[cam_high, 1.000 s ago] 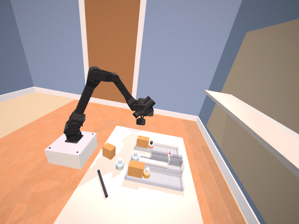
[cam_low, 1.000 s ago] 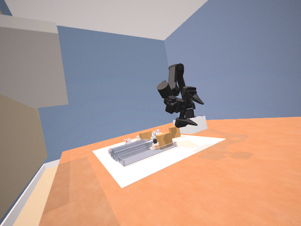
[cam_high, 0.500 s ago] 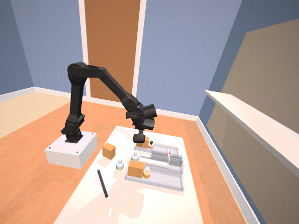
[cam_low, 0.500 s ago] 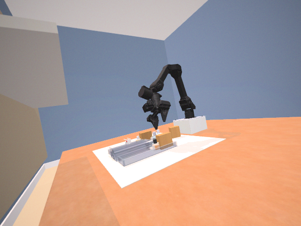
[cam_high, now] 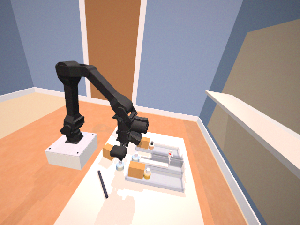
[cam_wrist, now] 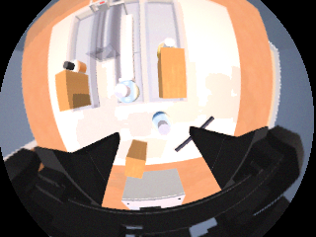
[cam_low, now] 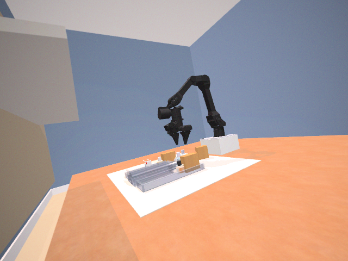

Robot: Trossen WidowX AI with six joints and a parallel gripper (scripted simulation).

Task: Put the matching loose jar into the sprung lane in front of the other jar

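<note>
The dark rod lies 110 mm to the right of my gripper tip, 90 mm below it and 70 mm behind it. Also, from my gripper tip: grey lane rack 210 mm ahead, 80 mm below, 60 mm to the left; then red mark 250 mm ahead, 70 mm to the left, 30 mm below; then shelf 570 mm ahead, 270 mm above, 10 mm to the left.
</note>
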